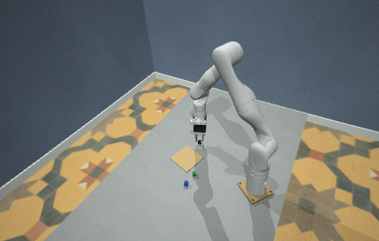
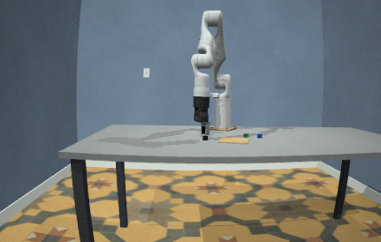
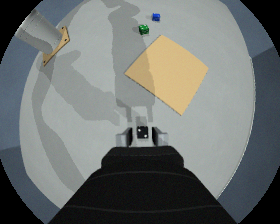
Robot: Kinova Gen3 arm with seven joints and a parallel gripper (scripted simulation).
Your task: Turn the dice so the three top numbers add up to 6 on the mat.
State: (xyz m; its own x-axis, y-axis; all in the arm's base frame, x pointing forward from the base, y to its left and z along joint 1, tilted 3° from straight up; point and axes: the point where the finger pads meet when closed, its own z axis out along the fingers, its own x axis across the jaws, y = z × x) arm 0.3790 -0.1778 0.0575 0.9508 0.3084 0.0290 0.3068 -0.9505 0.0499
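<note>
My gripper is now 30 mm above the black die. Round my hand: blue die: 300 mm to the left, 50 mm behind, 30 mm below; then green die: 230 mm to the left, 60 mm behind, 30 mm below; then tan mat: 140 mm to the left, 40 mm below, 20 mm ahead.
</note>
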